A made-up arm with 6 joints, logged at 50 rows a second.
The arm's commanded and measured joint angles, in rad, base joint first. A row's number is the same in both.
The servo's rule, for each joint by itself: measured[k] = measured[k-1] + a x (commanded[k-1-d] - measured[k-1]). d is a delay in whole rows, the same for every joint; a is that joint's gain. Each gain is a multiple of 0.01, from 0.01 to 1. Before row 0 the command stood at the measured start. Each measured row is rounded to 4 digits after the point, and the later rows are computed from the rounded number. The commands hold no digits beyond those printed.
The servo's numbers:
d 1
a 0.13 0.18 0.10 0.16 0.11 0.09
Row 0, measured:
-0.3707 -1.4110 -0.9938 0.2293 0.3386 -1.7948
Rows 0 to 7, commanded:
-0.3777 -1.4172 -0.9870 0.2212 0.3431 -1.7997
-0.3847 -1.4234 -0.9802 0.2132 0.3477 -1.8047
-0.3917 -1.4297 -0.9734 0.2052 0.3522 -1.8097
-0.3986 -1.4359 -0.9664 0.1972 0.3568 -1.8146
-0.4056 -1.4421 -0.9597 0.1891 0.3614 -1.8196
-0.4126 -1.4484 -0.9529 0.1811 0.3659 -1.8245
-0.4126 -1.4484 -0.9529 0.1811 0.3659 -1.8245
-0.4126 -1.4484 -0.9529 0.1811 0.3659 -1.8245
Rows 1 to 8, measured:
-0.3707 -1.4110 -0.9938 0.2293 0.3386 -1.7948
-0.3716 -1.4121 -0.9931 0.2280 0.3391 -1.7952
-0.3733 -1.4141 -0.9918 0.2256 0.3400 -1.7961
-0.3757 -1.4169 -0.9900 0.2223 0.3413 -1.7973
-0.3787 -1.4203 -0.9876 0.2183 0.3430 -1.7989
-0.3822 -1.4242 -0.9848 0.2136 0.3450 -1.8008
-0.3862 -1.4286 -0.9816 0.2084 0.3473 -1.8029
-0.3896 -1.4322 -0.9787 0.2040 0.3493 -1.8048

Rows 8 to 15, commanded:
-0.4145 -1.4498 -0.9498 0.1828 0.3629 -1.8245
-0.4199 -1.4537 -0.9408 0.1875 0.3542 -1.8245
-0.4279 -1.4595 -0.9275 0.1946 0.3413 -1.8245
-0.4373 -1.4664 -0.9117 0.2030 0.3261 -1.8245
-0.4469 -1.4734 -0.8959 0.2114 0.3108 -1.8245
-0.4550 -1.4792 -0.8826 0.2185 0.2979 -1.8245
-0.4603 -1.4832 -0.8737 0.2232 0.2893 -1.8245
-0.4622 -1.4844 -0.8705 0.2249 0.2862 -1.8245
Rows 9 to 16, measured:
-0.3926 -1.4351 -0.9761 0.2003 0.3511 -1.8066
-0.3954 -1.4377 -0.9735 0.1975 0.3524 -1.8082
-0.3986 -1.4406 -0.9702 0.1959 0.3526 -1.8097
-0.4024 -1.4440 -0.9659 0.1957 0.3514 -1.8110
-0.4069 -1.4480 -0.9605 0.1969 0.3486 -1.8122
-0.4121 -1.4526 -0.9540 0.1992 0.3444 -1.8133
-0.4177 -1.4574 -0.9469 0.2023 0.3393 -1.8143
-0.4232 -1.4620 -0.9396 0.2056 0.3338 -1.8152

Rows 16 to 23, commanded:
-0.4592 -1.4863 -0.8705 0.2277 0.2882 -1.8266
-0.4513 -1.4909 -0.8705 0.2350 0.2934 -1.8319
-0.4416 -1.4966 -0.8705 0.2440 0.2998 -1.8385
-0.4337 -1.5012 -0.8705 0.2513 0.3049 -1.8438
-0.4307 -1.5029 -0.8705 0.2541 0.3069 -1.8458
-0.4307 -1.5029 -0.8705 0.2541 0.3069 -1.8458
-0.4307 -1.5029 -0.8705 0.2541 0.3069 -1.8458
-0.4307 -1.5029 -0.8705 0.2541 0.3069 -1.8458
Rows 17 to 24, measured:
-0.4283 -1.4660 -0.9327 0.2087 0.3286 -1.8160
-0.4323 -1.4697 -0.9265 0.2117 0.3242 -1.8170
-0.4348 -1.4735 -0.9209 0.2154 0.3208 -1.8183
-0.4357 -1.4777 -0.9159 0.2200 0.3185 -1.8201
-0.4354 -1.4819 -0.9114 0.2250 0.3170 -1.8222
-0.4348 -1.4857 -0.9073 0.2297 0.3159 -1.8243
-0.4343 -1.4888 -0.9036 0.2336 0.3149 -1.8262
-0.4338 -1.4913 -0.9003 0.2369 0.3140 -1.8280

